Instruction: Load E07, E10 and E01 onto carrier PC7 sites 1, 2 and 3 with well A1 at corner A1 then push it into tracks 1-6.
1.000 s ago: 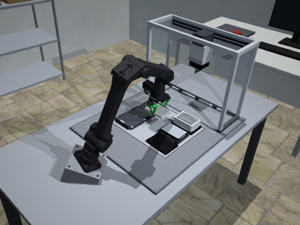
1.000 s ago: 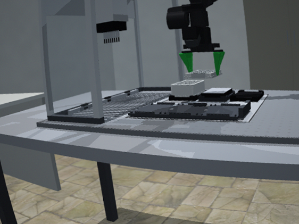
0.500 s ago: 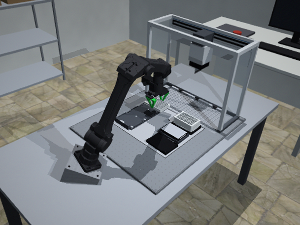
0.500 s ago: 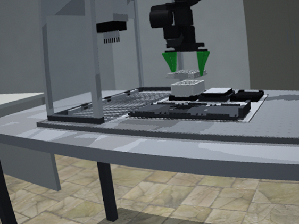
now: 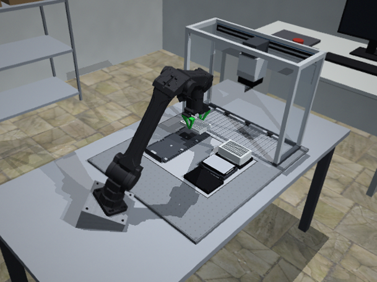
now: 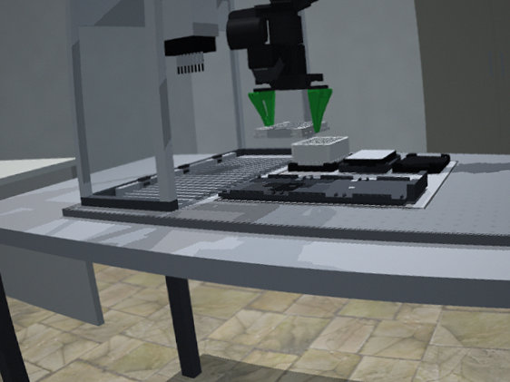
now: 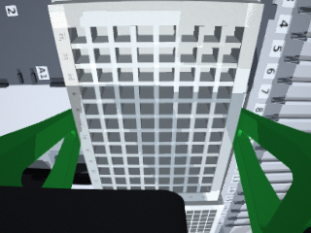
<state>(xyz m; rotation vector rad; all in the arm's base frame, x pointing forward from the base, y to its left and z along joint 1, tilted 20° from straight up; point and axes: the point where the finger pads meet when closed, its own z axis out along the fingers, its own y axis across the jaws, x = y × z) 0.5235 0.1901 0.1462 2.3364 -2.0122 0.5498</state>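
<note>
Now: the plate nest S2 50 mm behind my hand, 220 mm to the right of it and 100 mm below it. From my hand the other things lie so: 96-well plate E01: right at my hand; plate nest S3: 60 mm ahead, 210 mm to the right, 100 mm below; dark plate carrier PC7: 70 mm behind, 40 mm to the left, 90 mm below.
</note>
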